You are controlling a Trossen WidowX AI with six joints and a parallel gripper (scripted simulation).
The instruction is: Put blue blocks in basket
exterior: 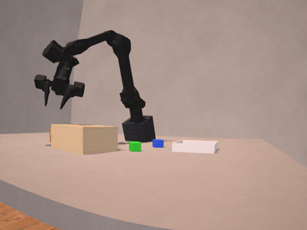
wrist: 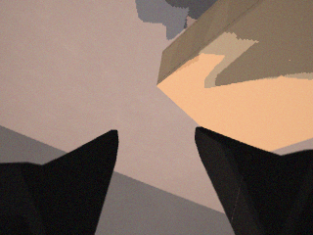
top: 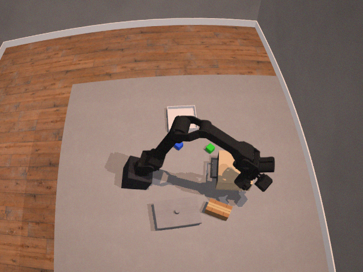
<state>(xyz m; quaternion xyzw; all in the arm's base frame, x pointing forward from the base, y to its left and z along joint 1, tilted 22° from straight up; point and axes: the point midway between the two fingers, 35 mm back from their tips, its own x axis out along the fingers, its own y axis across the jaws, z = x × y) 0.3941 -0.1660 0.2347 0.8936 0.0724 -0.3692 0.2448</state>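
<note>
Now: hand 18 cm past the white basket, 47 cm to the right of it and 15 cm above it. From my hand the other things lie so: green block: 10 cm behind, 26 cm to the left, 15 cm below; tan drawer cabinet: 2 cm behind, 10 cm to the left, 13 cm below; red block: 14 cm behind, 7 cm to the right, 15 cm below.
</note>
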